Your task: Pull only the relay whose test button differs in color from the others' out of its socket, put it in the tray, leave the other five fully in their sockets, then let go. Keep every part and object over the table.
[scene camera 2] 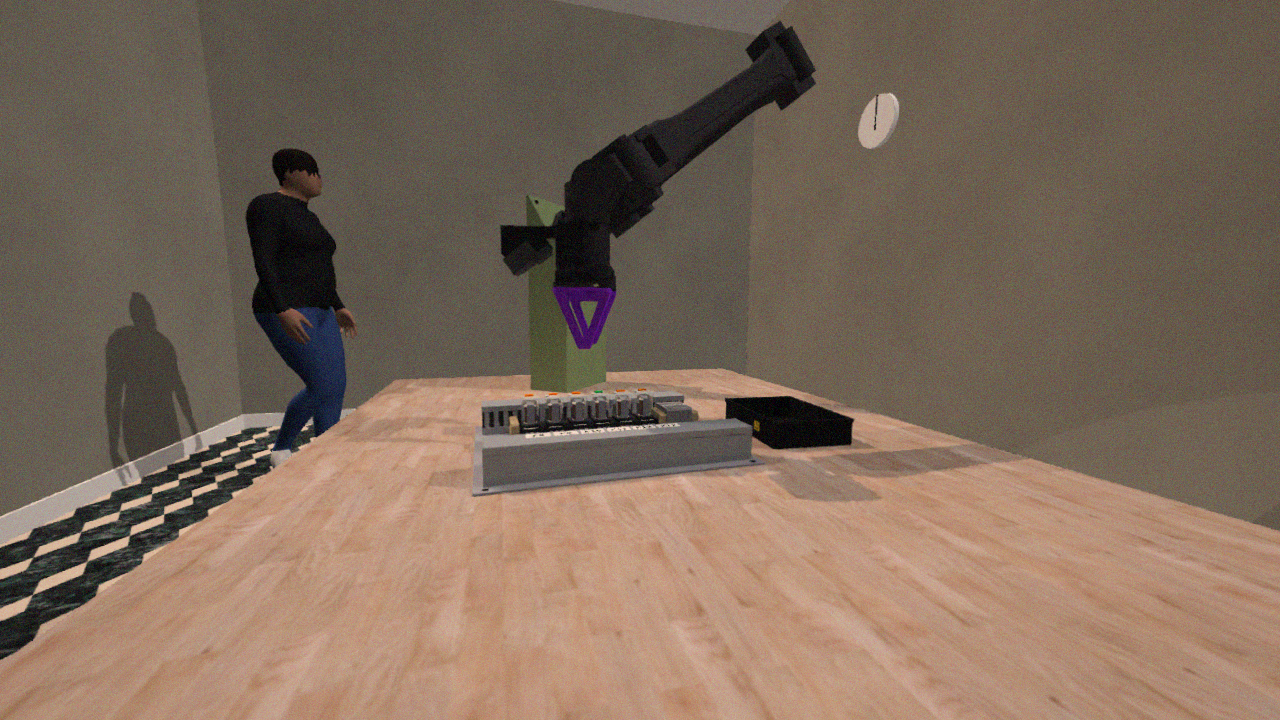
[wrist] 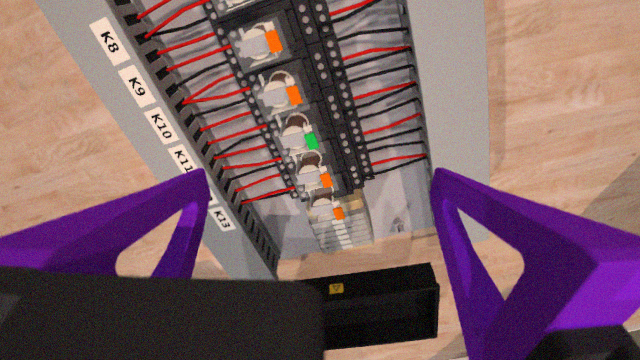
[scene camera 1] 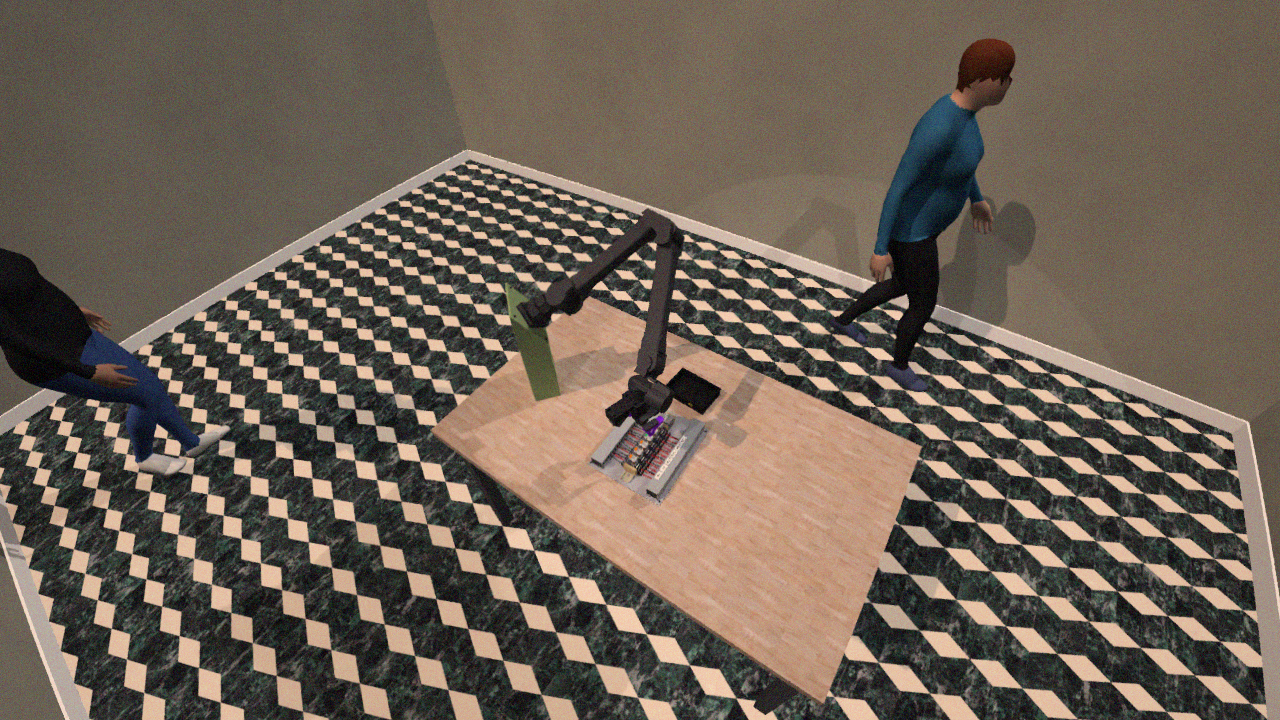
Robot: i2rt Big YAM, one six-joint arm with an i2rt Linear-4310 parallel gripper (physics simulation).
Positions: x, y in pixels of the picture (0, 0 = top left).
Scene:
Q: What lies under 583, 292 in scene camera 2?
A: My gripper.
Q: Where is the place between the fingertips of my gripper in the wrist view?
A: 319, 180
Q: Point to a grey relay panel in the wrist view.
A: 402, 192

